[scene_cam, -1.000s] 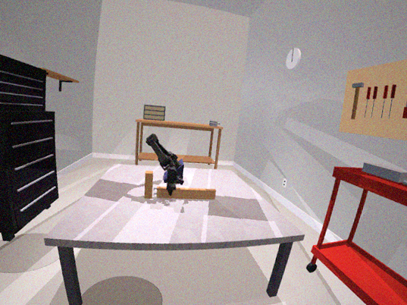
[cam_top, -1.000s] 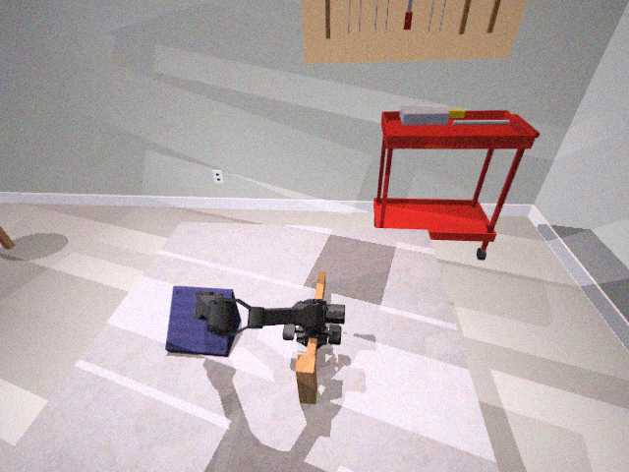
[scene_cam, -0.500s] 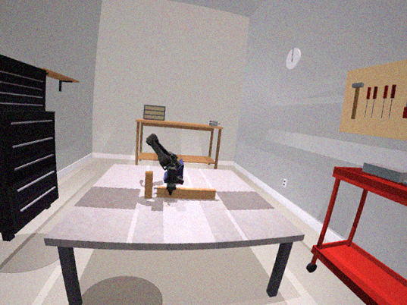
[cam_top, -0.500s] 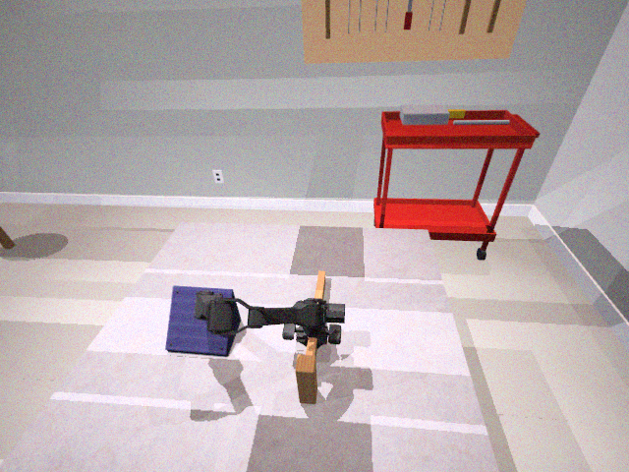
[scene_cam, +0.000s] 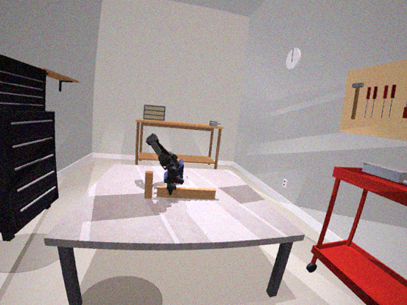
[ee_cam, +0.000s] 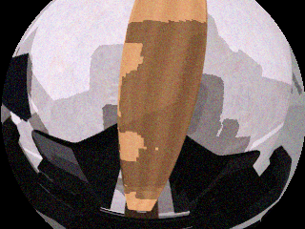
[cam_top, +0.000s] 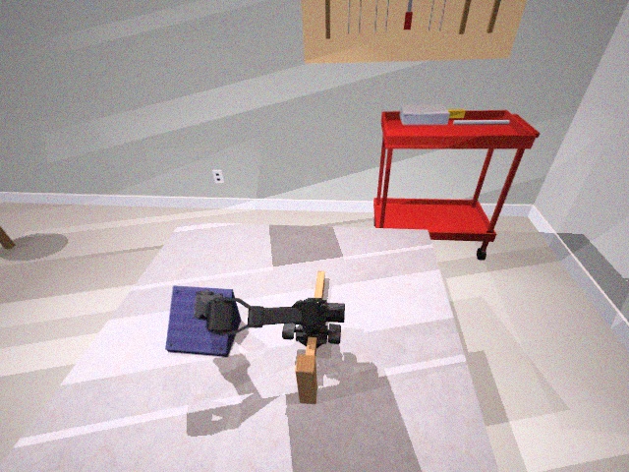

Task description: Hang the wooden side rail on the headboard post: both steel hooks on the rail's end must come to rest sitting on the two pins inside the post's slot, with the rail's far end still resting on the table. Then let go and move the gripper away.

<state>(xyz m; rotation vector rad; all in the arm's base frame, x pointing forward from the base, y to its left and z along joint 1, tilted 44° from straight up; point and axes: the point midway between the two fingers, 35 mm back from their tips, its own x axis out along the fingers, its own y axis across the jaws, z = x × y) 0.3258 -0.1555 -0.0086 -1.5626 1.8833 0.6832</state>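
Now: gripper tip 10 mm past the headboard post, 150 mm to the left of it and 60 mm below it.
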